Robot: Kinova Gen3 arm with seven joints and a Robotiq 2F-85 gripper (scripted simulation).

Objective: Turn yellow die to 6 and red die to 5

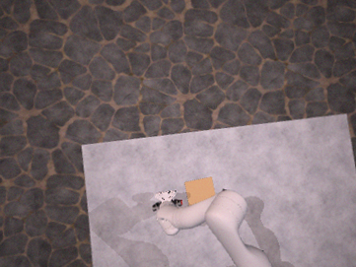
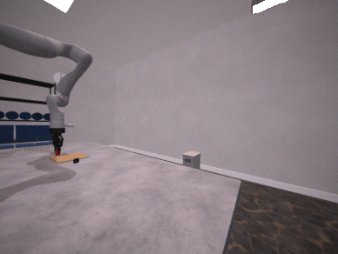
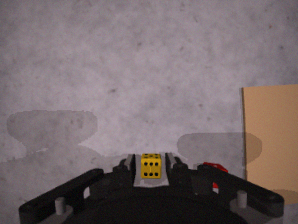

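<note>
My gripper is now 10 mm above the yellow die. From my hand the other things lie so: tan mat (180 mm to the right, 20 mm below); then red die (20 mm behind, 70 mm to the right, 10 mm below); then black die (10 mm behind, 300 mm to the right, 10 mm below).
</note>
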